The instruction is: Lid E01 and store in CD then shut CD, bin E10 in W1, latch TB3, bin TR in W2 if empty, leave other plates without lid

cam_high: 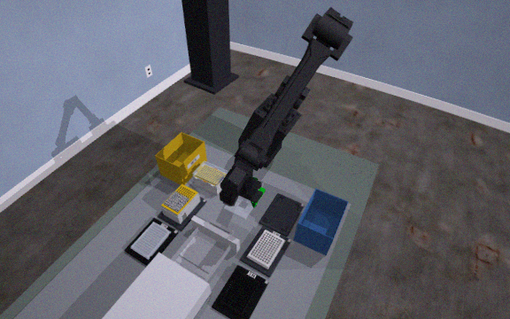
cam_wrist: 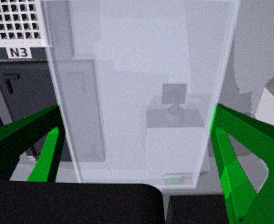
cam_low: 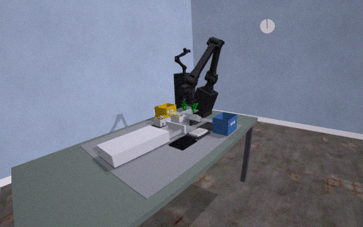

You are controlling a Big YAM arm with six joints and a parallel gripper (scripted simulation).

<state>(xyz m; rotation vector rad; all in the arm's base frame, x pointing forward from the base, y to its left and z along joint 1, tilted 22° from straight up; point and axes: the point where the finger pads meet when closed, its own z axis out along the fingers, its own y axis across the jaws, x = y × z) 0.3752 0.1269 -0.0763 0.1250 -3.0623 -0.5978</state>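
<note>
My hand is 260 mm short of the clear plate, 230 mm to the left of it and 130 mm above it. Round my hand: white assay plate 50 mm ahead, 130 mm to the left, 130 mm below; plate lid right at my hand; N3 label 20 mm behind, 130 mm to the left, 140 mm below.
</note>
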